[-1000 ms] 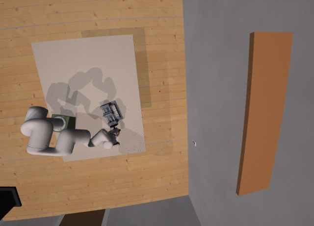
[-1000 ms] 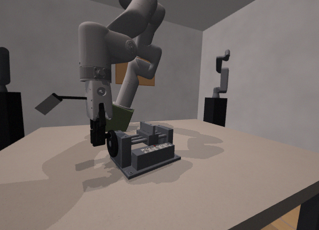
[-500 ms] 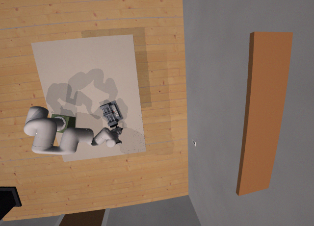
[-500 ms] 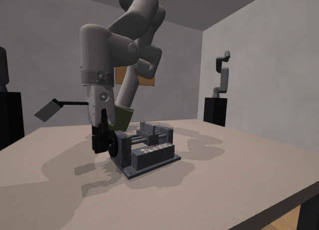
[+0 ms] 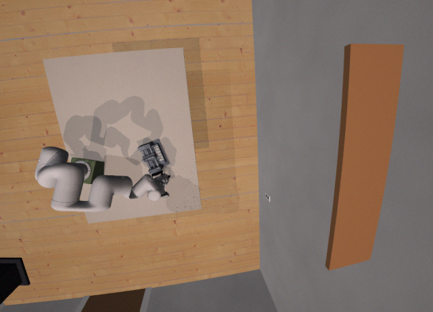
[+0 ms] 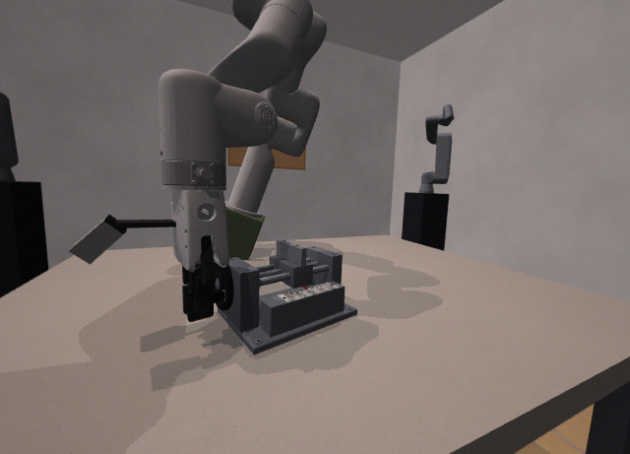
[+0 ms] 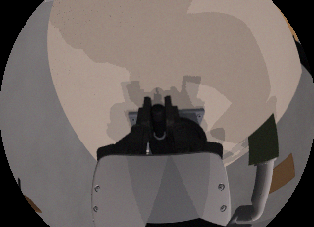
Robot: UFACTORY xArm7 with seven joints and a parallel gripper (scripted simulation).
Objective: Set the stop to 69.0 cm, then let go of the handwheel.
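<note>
Now: the sliding stop block 70 mm behind my hand, 150 mm to the left of it and 20 mm above it.
</note>
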